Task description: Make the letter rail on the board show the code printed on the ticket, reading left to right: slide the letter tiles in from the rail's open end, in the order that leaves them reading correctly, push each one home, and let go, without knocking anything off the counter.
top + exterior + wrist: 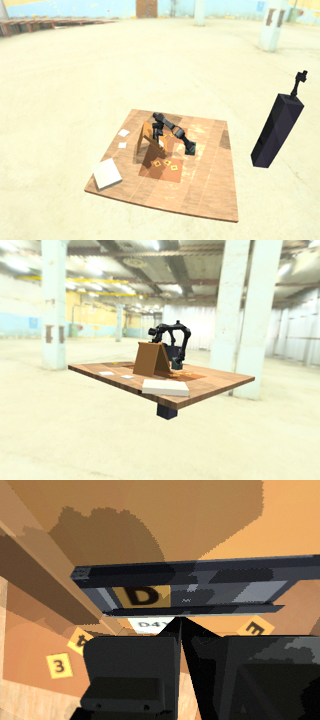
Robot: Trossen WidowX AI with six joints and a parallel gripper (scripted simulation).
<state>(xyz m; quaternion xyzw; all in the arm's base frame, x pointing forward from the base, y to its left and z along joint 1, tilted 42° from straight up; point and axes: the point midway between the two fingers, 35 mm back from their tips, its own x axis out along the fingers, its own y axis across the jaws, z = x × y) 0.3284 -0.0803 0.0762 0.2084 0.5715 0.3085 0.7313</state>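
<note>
The yellow letter tile lies 40 mm to the left of my gripper tip, 20 mm below it and 20 mm ahead of it. Also, from my gripper tip: yellow disc (520 mm to the right, 170 mm below, 80 mm ahead); white ticket (90 mm below, 40 mm behind, 20 mm to the left); brown mat (170 mm below, 130 mm behind, 10 mm to the left).
</note>
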